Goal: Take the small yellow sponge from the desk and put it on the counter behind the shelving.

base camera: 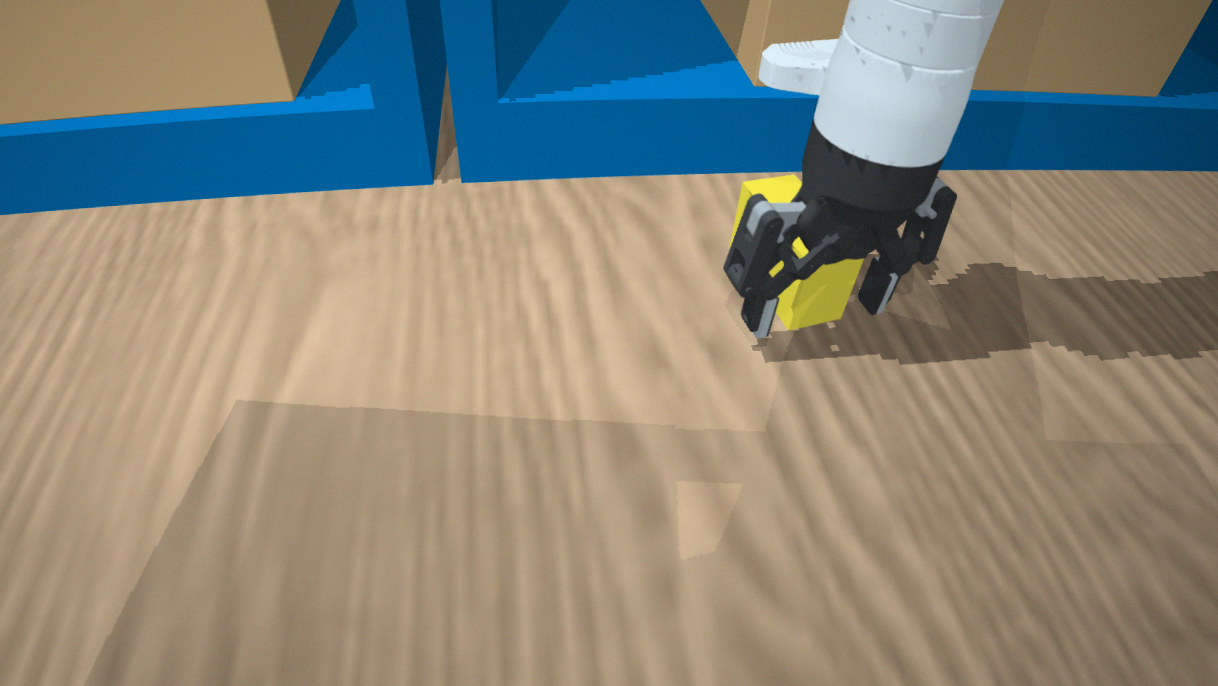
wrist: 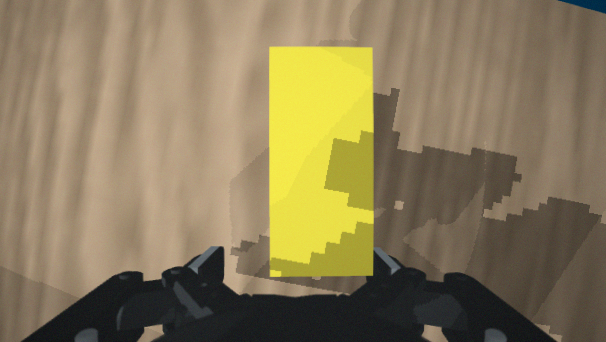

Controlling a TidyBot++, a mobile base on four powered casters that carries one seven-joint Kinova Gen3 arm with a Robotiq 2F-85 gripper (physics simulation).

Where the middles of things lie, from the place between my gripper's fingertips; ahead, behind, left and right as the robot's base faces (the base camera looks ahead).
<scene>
Right now my hand is 6 cm short of the yellow sponge [base camera: 822,297], 1 cm to the right of it and 1 cm below it.
</scene>
